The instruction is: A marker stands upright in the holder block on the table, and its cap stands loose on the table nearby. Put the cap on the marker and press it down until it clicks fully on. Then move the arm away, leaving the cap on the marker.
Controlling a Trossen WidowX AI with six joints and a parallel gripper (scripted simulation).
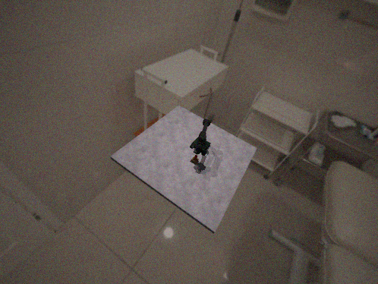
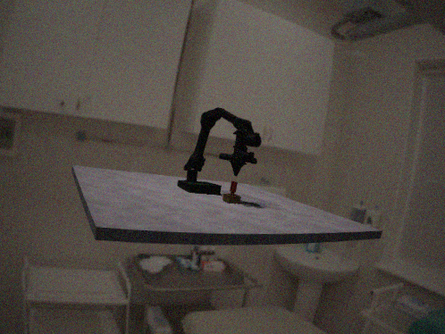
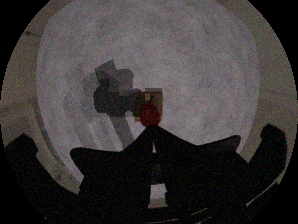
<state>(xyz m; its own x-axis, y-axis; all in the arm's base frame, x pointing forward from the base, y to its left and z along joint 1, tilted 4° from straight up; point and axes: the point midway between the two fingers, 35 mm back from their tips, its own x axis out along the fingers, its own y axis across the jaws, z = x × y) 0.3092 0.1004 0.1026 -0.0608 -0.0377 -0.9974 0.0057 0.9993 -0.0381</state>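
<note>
Now: the red cap 50 mm below my gripper tip. From my gripper tip the other things lie so: brown holder block: 110 mm below.
</note>
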